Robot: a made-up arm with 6 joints. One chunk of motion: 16 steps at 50 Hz.
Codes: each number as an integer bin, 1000 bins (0 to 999) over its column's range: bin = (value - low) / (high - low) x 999, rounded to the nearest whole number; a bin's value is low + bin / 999 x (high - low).
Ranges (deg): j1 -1.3..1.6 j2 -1.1..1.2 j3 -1..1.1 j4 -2.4..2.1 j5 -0.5..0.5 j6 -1.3..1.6
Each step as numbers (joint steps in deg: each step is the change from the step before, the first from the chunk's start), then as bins.
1 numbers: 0.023 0.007 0.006 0.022 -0.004 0.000
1 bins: 456 481 479 538 496 448
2 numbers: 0.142 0.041 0.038 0.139 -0.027 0.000
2 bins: 497 496 494 564 473 448
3 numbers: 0.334 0.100 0.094 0.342 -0.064 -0.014
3 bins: 563 521 520 609 436 443
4 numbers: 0.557 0.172 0.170 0.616 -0.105 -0.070
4 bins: 640 552 557 670 395 424
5 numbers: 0.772 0.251 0.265 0.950 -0.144 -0.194
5 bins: 714 587 602 744 356 381
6 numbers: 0.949 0.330 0.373 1.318 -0.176 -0.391
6 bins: 775 621 653 825 324 313
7 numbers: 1.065 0.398 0.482 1.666 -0.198 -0.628
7 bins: 815 651 705 903 302 231
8 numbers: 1.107 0.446 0.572 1.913 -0.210 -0.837
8 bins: 829 672 748 957 290 159
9 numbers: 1.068 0.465 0.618 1.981 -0.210 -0.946
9 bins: 816 680 770 973 290 122
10 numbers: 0.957 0.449 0.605 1.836 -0.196 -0.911
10 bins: 777 673 764 940 304 134
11 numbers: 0.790 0.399 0.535 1.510 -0.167 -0.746
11 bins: 720 651 730 868 333 191
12 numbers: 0.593 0.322 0.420 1.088 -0.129 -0.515
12 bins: 652 618 676 774 371 270
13 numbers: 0.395 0.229 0.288 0.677 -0.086 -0.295
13 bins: 584 577 613 683 414 346
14 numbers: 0.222 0.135 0.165 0.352 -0.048 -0.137
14 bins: 524 536 554 611 452 401
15 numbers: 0.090 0.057 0.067 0.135 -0.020 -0.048
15 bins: 479 503 508 563 480 431
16 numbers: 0.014 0.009 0.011 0.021 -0.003 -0.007
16 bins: 453 482 481 537 497 445
